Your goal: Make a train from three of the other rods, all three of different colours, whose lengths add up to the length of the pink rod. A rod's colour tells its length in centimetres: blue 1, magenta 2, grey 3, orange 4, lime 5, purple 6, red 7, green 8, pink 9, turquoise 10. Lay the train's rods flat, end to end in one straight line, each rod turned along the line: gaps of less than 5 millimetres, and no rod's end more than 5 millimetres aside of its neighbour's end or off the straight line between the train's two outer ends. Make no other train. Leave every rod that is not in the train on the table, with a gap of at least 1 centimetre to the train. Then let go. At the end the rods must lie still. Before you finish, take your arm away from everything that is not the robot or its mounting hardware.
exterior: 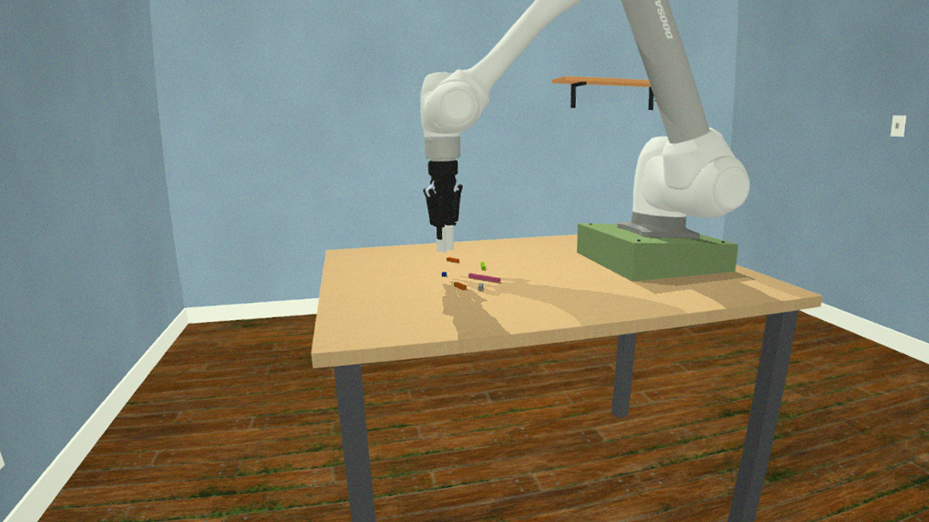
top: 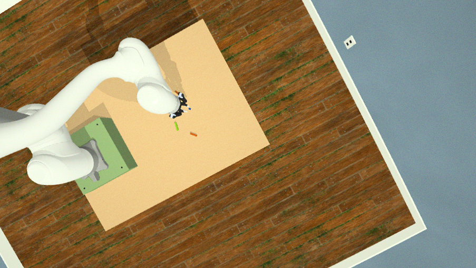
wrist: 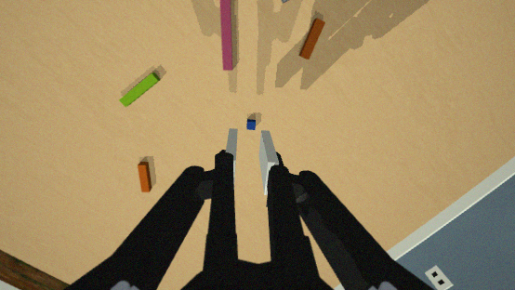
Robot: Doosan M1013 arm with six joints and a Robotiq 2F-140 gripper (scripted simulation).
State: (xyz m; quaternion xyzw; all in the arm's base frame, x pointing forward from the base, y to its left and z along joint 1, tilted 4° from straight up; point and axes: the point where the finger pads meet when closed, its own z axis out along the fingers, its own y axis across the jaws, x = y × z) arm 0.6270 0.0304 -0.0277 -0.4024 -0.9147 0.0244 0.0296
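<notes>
Now: hand 10 cm above the blue rod. The rest, counted from my hand: lime rod: 11 cm behind, 10 cm below, 6 cm to the right; grey rod: 13 cm to the left, 10 cm below, 7 cm behind; pink rod: 10 cm below, 9 cm behind, 6 cm to the left.
</notes>
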